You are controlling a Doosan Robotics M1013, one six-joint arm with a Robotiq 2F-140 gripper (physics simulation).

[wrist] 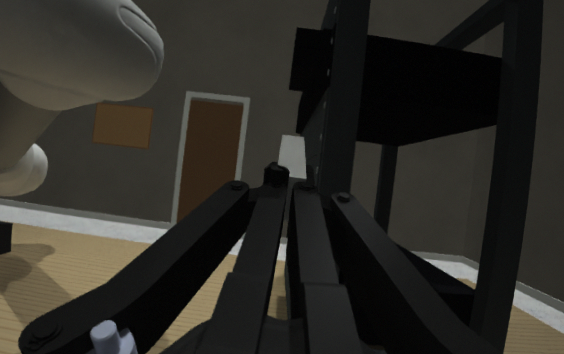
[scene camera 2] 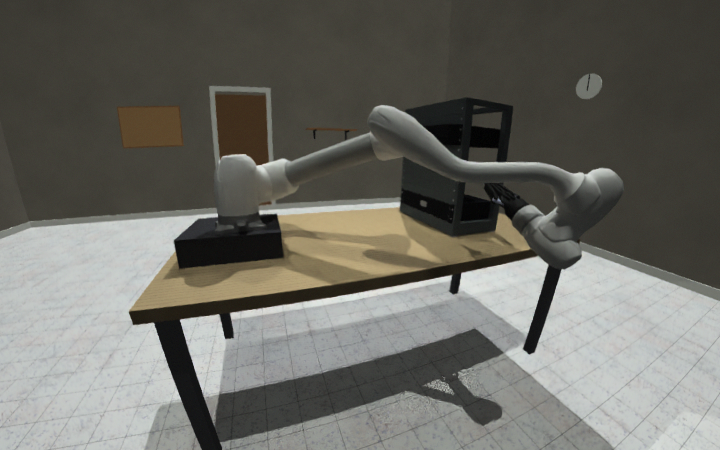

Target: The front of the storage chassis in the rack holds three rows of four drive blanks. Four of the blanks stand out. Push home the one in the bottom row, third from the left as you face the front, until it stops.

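Seen in the pictures: gripper, fingertip midpoint: (wrist: 291, 153); arm's base, link origin: (scene camera 2: 239, 226).
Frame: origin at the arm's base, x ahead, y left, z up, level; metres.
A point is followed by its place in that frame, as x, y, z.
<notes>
The dark rack (scene camera 2: 467, 122) @(0.894, -0.283, 0.423) (wrist: 347, 100) @(0.901, -0.285, 0.309) stands at the far right of the table. A black chassis (scene camera 2: 485, 136) @(1.044, -0.275, 0.375) (wrist: 430, 90) @(1.029, -0.273, 0.349) sits high in it, and its front end stands out past the post in the wrist view. Another black unit (scene camera 2: 438, 208) @(0.895, -0.161, 0.019) with a small light mark sits low in the rack. The drive blanks cannot be made out, and the arm covers part of the rack's front in the scene view. My gripper (scene camera 2: 487, 186) (wrist: 291, 153) @(0.809, -0.428, 0.221) is shut and empty. In the wrist view its tips show beside the rack's near post, below the upper chassis; whether they touch anything cannot be told.
The arm (scene camera 2: 329, 156) @(0.334, -0.117, 0.265) reaches from its black base block (scene camera 2: 228, 249) @(-0.054, -0.126, -0.040) across the wooden table (scene camera 2: 339, 225) @(0.487, 0.119, -0.093) and passes in front of the rack. The table's front edge runs below the arm. A door (scene camera 2: 241, 127) (wrist: 212, 150) and a brown board (scene camera 2: 151, 126) (wrist: 123, 125) are on the back wall.
</notes>
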